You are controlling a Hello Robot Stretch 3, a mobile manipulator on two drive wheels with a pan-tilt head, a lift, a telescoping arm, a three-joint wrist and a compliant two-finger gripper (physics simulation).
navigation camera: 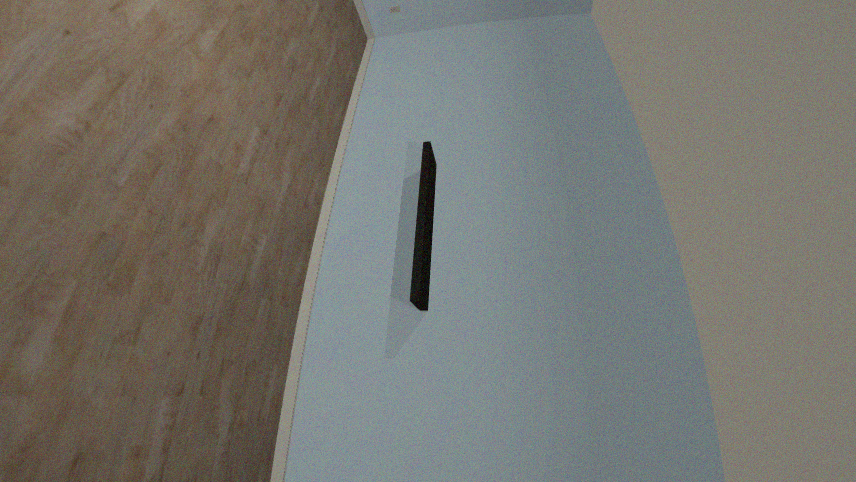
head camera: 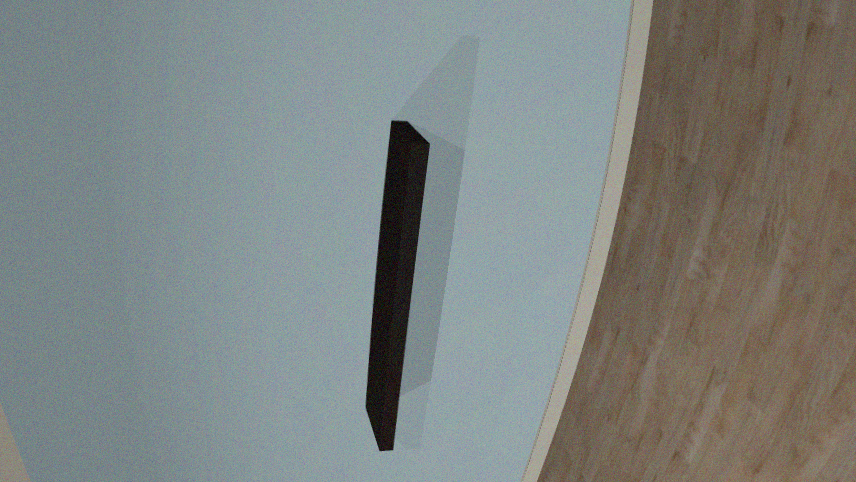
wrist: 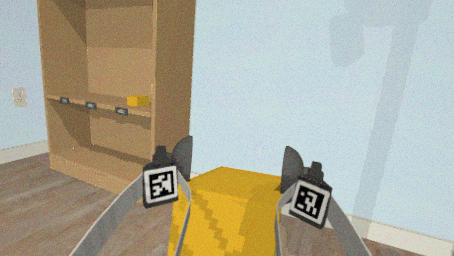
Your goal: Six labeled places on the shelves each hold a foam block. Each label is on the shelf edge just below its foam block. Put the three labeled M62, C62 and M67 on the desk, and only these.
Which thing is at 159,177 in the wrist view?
The gripper.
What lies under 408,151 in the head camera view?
A thin dark panel.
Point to a brown shelf unit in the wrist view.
At 119,55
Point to a thin dark panel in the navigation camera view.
419,295
